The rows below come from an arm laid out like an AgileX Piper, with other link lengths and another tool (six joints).
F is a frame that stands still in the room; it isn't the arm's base.
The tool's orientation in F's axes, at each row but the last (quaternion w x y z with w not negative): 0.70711 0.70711 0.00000 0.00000; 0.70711 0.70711 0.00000 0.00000; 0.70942 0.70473 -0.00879 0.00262; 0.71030 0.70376 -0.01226 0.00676; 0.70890 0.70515 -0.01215 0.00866; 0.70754 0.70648 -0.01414 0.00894; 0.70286 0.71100 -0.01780 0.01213; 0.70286 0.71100 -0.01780 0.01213; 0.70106 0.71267 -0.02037 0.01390
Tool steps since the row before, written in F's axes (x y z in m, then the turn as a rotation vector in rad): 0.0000 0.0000 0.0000 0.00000 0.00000 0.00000; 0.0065 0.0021 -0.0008 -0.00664 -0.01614 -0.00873; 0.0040 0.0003 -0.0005 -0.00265 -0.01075 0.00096; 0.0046 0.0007 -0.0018 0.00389 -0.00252 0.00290; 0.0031 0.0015 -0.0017 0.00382 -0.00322 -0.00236; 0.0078 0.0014 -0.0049 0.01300 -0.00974 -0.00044; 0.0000 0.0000 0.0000 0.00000 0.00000 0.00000; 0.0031 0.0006 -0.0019 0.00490 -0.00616 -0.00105; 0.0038 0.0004 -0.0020 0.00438 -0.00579 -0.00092
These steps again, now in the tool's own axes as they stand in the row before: 0.0000 0.0000 0.0000 0.00000 0.00000 0.00000; 0.0065 -0.0008 -0.0021 -0.00664 -0.00873 0.01614; 0.0040 -0.0006 -0.0003 -0.00254 0.00093 0.01078; 0.0045 -0.0019 -0.0008 0.00399 0.00277 0.00252; 0.0030 -0.0018 -0.0015 0.00376 -0.00249 0.00319; 0.0076 -0.0051 -0.0015 0.01305 -0.00088 0.00964; 0.0000 0.0000 0.0000 0.00000 0.00000 0.00000; 0.0030 -0.0020 -0.0006 0.00490 -0.00119 0.00613; 0.0037 -0.0022 -0.0004 0.00439 -0.00104 0.00577
